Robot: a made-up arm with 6 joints.
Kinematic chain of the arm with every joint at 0, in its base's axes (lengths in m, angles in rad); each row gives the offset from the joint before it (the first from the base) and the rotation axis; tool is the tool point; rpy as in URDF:
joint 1: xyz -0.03 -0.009 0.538 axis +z
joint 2: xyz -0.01 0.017 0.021 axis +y
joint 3: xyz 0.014 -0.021 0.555 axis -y
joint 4: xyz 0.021 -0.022 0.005 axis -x
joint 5: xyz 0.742 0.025 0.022 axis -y
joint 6: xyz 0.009 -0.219 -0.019 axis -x
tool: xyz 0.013 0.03 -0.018 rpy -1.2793 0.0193 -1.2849
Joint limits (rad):
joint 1: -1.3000..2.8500
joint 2: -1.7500..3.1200
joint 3: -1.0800..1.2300
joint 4: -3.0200..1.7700
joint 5: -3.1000..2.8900
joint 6: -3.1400..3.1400
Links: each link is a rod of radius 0.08 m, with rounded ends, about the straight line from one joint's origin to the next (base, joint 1, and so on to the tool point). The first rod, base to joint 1, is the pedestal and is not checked.
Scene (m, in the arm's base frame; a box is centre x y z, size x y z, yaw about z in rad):
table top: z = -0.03
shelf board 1: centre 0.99 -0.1 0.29 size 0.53 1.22 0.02 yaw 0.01
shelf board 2: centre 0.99 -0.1 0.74 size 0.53 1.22 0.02 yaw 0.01
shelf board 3: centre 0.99 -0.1 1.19 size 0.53 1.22 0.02 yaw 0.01
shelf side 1: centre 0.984 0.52 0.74 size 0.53 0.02 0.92 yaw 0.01
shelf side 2: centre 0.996 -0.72 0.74 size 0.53 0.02 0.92 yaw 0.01
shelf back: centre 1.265 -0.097 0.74 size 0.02 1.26 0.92 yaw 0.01
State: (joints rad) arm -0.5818 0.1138 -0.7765 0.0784 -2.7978 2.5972
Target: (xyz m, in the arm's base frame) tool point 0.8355 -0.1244 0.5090
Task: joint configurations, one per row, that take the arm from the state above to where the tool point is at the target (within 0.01 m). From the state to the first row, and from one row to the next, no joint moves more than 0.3 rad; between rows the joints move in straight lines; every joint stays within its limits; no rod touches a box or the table.
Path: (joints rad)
1: -0.3410 0.2651 -0.6272 0.1492 -2.8118 2.5922
2: -0.1002 0.4165 -0.4778 0.2199 -2.8257 2.5871
3: 0.1406 0.5678 -0.3285 0.2907 -2.8397 2.5821

